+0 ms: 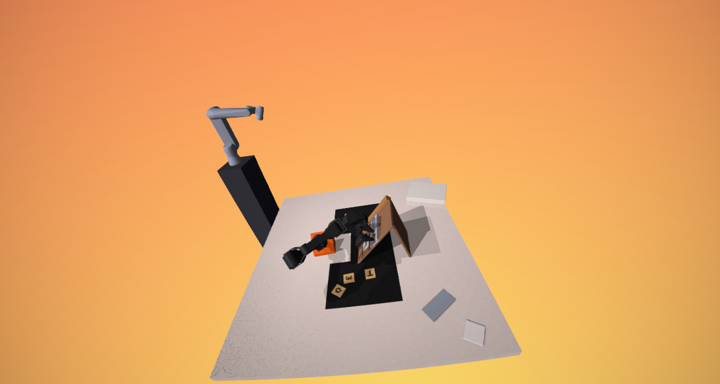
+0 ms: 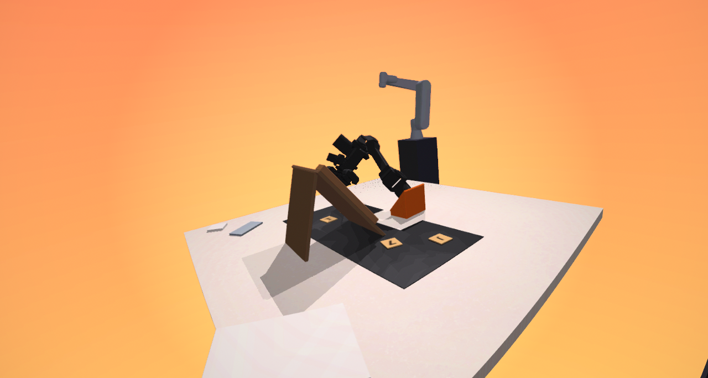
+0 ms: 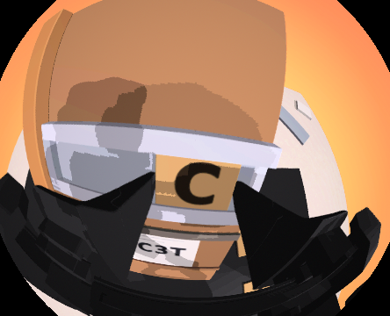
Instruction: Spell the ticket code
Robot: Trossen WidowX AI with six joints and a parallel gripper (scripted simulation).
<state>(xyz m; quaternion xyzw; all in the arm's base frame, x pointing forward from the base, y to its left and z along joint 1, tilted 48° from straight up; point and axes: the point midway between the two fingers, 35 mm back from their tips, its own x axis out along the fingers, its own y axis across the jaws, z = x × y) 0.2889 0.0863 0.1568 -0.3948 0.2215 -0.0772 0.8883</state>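
My gripper tip is 6 cm past the white ticket, 2 cm to the right of it and 8 cm above it. From my gripper tip the other things lie so: black mat (14 cm behind, 8 cm to the left, 16 cm below); grey slab (29 cm ahead, 30 cm to the right, 16 cm below); white square (41 cm ahead, 42 cm to the right, 16 cm below).
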